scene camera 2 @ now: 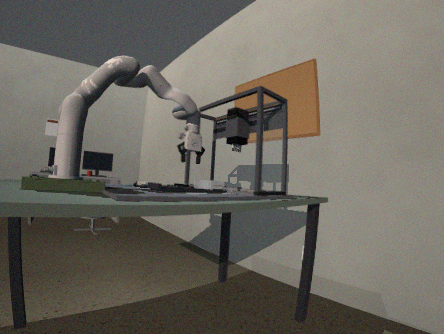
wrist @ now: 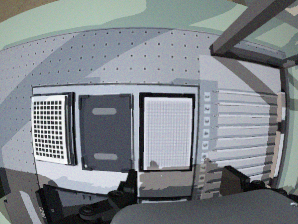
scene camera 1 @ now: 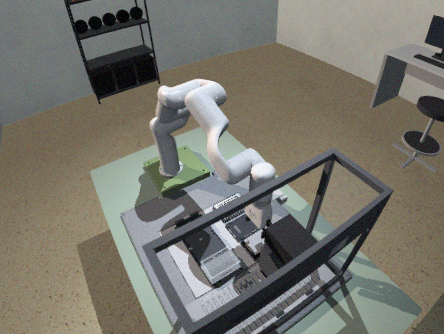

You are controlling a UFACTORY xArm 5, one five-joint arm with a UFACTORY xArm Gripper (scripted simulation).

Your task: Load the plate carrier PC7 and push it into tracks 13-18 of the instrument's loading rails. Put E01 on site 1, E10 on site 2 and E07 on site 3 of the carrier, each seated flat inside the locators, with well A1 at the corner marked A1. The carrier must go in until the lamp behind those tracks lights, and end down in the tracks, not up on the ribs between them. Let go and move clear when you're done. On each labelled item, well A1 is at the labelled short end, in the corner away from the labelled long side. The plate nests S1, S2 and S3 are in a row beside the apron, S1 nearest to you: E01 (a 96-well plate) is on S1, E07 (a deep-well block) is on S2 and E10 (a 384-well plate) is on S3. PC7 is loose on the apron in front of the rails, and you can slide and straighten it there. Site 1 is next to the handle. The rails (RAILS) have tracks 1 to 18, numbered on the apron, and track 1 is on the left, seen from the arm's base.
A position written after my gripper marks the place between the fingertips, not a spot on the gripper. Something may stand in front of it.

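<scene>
A carrier PC7 (scene camera 1: 203,244) and a 96-well plate E01 (wrist: 42,108) are visible, and so is my gripper (wrist: 181,183).
</scene>
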